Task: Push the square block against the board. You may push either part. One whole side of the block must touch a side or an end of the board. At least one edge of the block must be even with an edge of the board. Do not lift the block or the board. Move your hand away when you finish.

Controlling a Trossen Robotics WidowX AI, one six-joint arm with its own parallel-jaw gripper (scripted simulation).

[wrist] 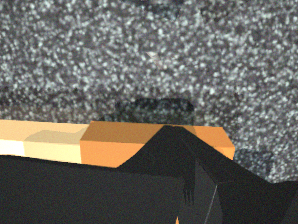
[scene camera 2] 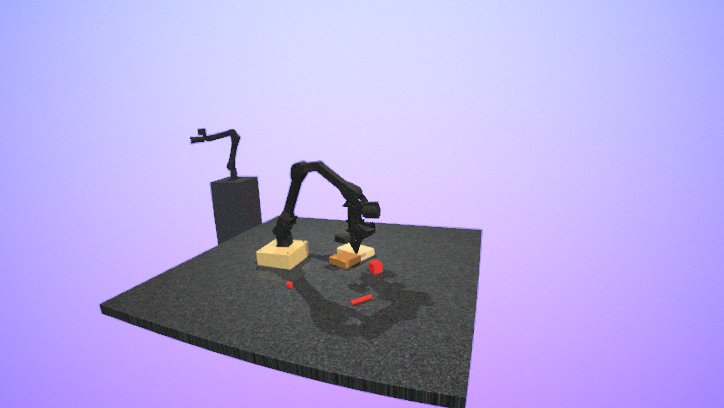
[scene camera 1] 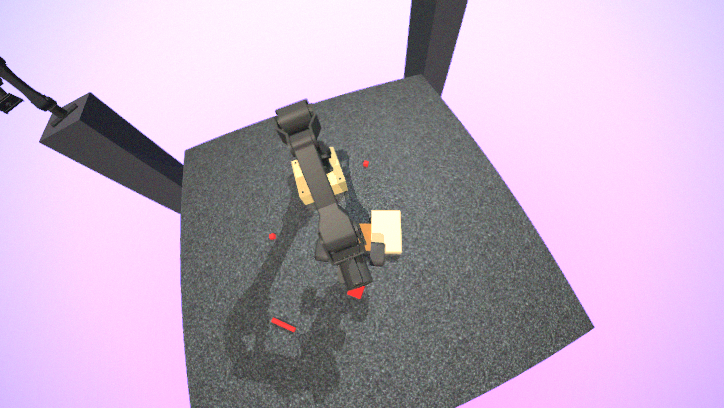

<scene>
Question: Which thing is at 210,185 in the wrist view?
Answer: My gripper.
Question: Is my gripper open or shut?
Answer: Shut.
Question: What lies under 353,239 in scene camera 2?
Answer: My gripper.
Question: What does my gripper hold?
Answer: Nothing.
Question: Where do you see a cream board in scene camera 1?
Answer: At 386,225
</scene>
